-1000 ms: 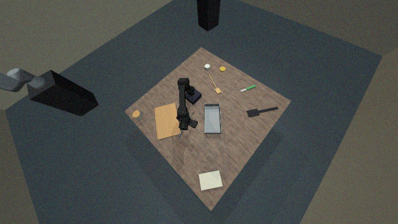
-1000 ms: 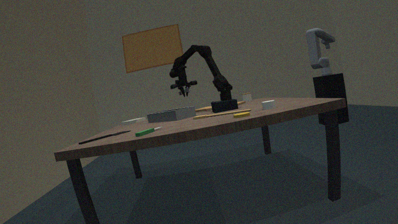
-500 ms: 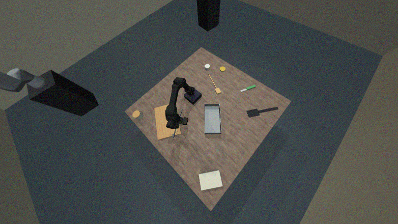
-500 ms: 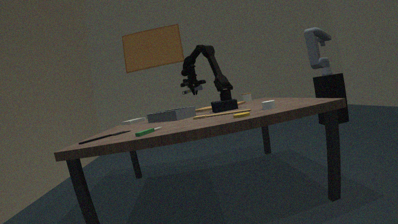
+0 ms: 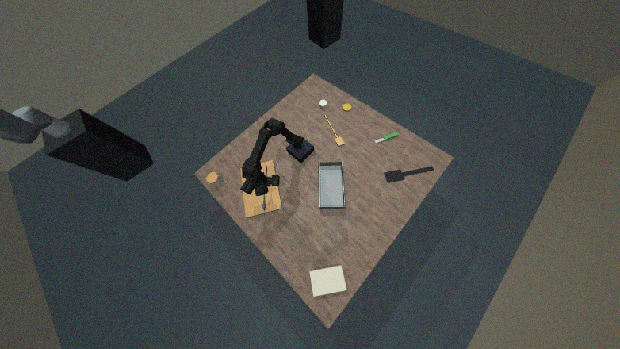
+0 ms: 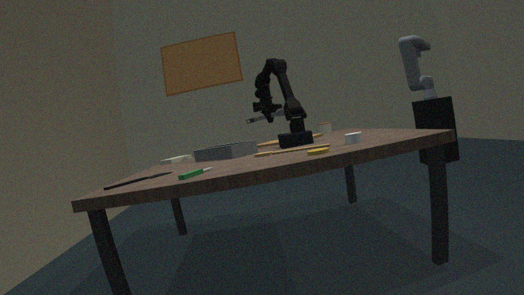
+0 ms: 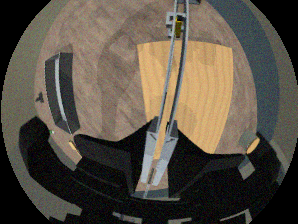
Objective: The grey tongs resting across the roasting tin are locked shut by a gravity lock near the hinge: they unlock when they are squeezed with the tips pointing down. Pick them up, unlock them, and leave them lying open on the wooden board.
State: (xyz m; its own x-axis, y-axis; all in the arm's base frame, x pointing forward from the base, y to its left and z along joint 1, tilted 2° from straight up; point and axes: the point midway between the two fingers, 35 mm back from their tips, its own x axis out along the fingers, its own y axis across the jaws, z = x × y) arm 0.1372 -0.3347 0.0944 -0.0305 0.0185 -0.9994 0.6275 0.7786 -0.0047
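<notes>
Now: gripper tip 12 cm above the wooden board, 8 cm past it and 5 cm to the left of it. Also, from my gripper tip: roasting tin (32 cm to the left, 23 cm ahead, 10 cm below); white pad (62 cm ahead, 11 cm below, 6 cm to the right); jar (33 cm behind, 26 cm to the right, 9 cm below).
</notes>
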